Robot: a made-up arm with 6 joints.
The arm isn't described. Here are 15 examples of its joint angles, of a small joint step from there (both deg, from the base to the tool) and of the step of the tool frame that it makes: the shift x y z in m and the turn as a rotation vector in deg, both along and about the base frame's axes.
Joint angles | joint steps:
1: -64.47 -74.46 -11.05 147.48 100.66 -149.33 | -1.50 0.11 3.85 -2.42 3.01 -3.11
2: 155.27 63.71 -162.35 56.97 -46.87 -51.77 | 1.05 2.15 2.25 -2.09 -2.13 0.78
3: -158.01 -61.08 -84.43 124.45 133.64 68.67 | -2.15 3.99 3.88 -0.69 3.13 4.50
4: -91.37 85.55 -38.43 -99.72 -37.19 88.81 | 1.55 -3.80 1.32 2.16 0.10 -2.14
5: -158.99 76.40 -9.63 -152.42 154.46 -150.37 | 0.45 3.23 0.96 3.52 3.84 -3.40
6: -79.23 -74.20 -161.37 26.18 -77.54 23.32 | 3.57 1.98 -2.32 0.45 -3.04 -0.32
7: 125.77 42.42 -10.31 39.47 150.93 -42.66 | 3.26 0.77 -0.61 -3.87 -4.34 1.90
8: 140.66 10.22 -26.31 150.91 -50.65 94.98 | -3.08 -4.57 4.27 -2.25 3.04 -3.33
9: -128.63 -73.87 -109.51 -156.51 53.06 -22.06 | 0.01 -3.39 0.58 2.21 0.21 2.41
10: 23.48 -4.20 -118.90 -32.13 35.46 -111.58 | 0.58 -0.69 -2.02 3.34 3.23 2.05
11: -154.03 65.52 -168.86 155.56 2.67 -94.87 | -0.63 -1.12 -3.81 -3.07 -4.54 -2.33
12: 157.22 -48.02 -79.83 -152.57 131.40 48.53 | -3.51 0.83 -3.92 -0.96 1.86 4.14
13: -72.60 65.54 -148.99 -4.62 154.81 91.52 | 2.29 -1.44 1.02 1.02 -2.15 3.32
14: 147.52 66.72 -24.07 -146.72 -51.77 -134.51 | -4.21 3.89 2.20 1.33 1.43 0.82
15: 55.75 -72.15 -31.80 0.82 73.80 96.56 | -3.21 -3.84 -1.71 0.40 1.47 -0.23
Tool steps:
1: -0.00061 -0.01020 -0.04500 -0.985 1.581 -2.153
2: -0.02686 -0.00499 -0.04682 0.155 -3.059 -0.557
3: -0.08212 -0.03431 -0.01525 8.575 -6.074 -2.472
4: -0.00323 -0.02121 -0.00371 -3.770 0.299 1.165
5: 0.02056 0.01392 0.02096 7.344 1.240 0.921
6: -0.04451 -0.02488 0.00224 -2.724 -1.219 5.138
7: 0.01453 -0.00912 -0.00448 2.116 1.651 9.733
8: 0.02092 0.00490 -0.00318 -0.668 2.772 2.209
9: 0.02026 0.02961 -0.02549 -1.744 3.910 3.513
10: -0.02164 -0.00727 0.01468 5.375 1.767 1.165
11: 0.01831 0.02699 0.04870 3.822 2.780 -4.027
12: 0.03498 -0.01515 0.01293 6.273 3.880 -4.427
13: 0.02866 0.00482 0.00493 -3.195 1.133 1.202
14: 0.02193 -0.03314 0.02171 -1.134 -5.608 -4.545
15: 0.00015 -0.03932 0.04430 3.459 -2.187 -2.874
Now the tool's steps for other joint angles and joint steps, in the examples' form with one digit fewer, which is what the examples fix.
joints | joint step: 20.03 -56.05 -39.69 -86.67 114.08 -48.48 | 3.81 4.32 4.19 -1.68 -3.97 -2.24
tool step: 0.0416 0.0454 -0.0659 -4.76 9.31 7.84
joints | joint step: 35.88 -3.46 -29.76 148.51 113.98 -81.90 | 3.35 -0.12 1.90 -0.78 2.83 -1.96
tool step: -0.0361 0.0134 -0.0114 0.97 -1.22 3.29
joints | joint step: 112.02 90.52 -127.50 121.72 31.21 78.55 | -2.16 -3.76 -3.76 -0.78 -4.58 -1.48
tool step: 0.0193 0.0646 0.0876 7.01 -2.25 -3.38
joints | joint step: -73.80 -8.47 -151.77 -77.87 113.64 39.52 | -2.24 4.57 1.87 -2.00 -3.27 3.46
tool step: 0.0167 -0.0746 -0.0004 1.61 4.24 -4.26
